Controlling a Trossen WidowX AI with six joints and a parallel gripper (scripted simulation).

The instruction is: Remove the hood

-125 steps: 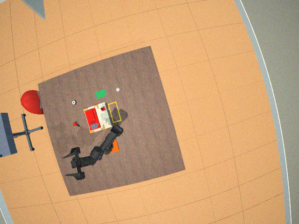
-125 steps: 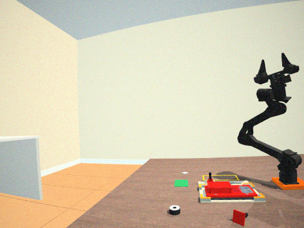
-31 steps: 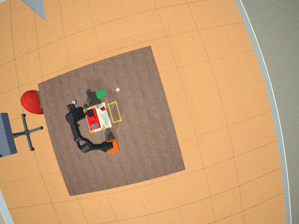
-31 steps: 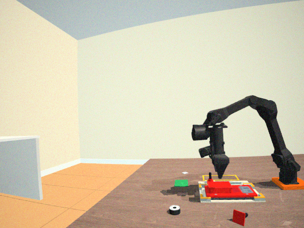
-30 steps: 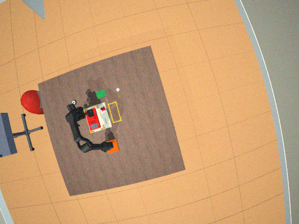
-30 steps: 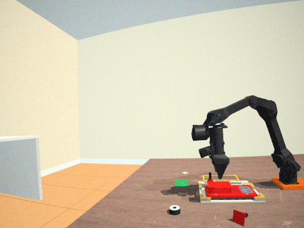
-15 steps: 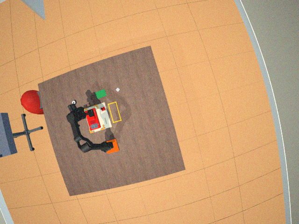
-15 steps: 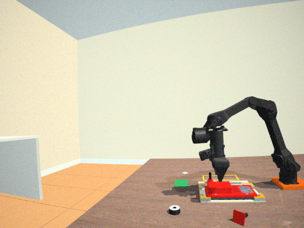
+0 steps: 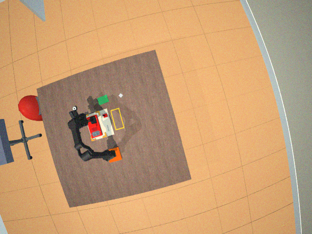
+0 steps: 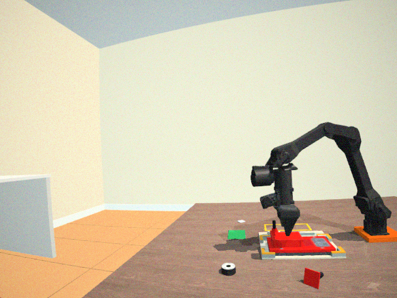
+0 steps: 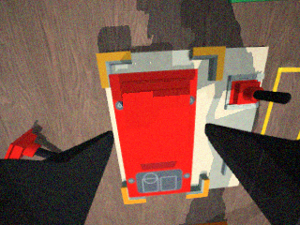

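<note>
The hood is 30 mm below my gripper tip. Round my gripper tip: green patch 180 mm ahead, 150 mm to the right, 70 mm below; then white wheel 180 mm ahead, 150 mm to the left, 60 mm below; then small grey piece 320 mm to the right, 170 mm ahead, 60 mm below.
</note>
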